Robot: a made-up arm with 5 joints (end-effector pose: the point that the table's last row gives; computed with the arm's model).
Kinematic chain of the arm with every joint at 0, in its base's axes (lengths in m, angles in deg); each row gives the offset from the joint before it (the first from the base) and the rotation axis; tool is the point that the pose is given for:
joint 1: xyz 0 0 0.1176 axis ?
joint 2: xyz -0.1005 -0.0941 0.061 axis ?
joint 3: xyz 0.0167 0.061 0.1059 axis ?
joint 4: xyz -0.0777 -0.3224 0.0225 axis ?
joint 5: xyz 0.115 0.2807 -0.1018 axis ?
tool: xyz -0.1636 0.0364 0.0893
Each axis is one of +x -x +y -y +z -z.
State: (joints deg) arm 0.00 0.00 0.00 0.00 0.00
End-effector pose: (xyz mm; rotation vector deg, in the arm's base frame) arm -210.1 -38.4 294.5 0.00 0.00 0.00
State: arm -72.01 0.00 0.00 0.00 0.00
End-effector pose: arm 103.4 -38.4 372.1 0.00 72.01 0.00
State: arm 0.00 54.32 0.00 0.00 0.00
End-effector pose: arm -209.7 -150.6 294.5 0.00 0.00 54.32
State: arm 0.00 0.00 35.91 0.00 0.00
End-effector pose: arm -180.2 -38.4 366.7 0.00 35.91 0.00
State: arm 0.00 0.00 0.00 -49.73 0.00
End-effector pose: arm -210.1 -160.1 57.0 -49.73 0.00 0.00
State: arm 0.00 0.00 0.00 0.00 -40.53
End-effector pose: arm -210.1 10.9 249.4 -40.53 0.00 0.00
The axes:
joint 1: -y
joint 2: +z
joint 3: +y
joint 4: +x
joint 5: +x

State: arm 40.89 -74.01 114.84 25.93 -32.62
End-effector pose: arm -122.0 -259.1 307.6 71.02 62.84 -12.69
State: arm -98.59 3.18 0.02 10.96 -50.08
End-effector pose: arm 219.4 17.8 303.4 -26.12 93.24 35.66
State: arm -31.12 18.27 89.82 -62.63 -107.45
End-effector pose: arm -155.6 -435.3 552.7 86.53 11.19 -152.78
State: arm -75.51 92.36 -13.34 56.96 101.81
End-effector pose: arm 256.5 -227.0 189.7 -98.55 -83.45 37.39
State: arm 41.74 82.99 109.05 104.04 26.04
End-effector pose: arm 66.5 196.0 433.8 35.64 39.50 -36.98
